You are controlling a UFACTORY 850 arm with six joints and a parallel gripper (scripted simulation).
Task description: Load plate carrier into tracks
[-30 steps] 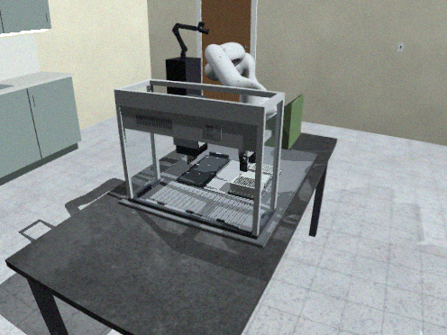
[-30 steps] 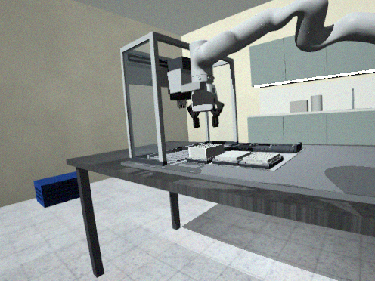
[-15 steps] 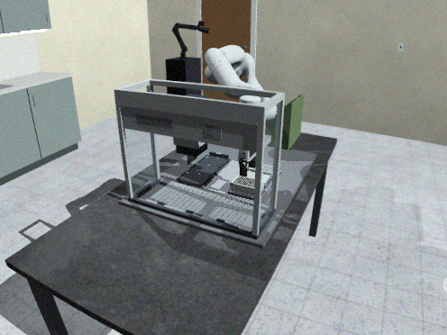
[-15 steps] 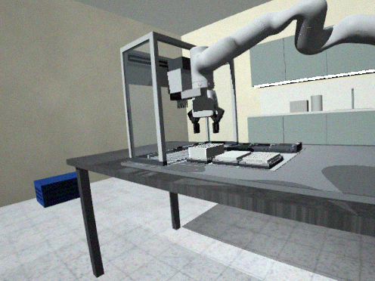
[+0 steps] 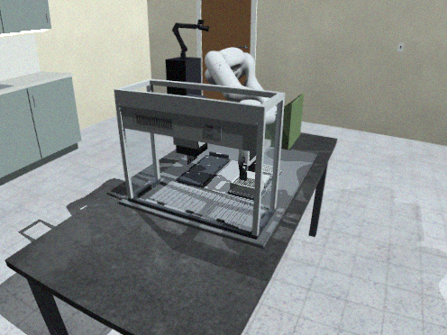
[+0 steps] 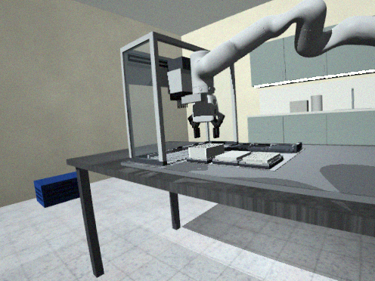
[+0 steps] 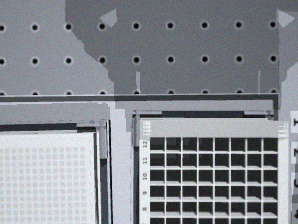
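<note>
My hand is 9 cm above the nest S3. Also, from my hand: 96-well plate C15: 22 cm behind, 3 cm to the right, 7 cm below; pipetting head: 24 cm ahead, 10 cm to the right, 25 cm above; dark plate carrier PC7: 8 cm behind, 28 cm to the right, 8 cm below.
</note>
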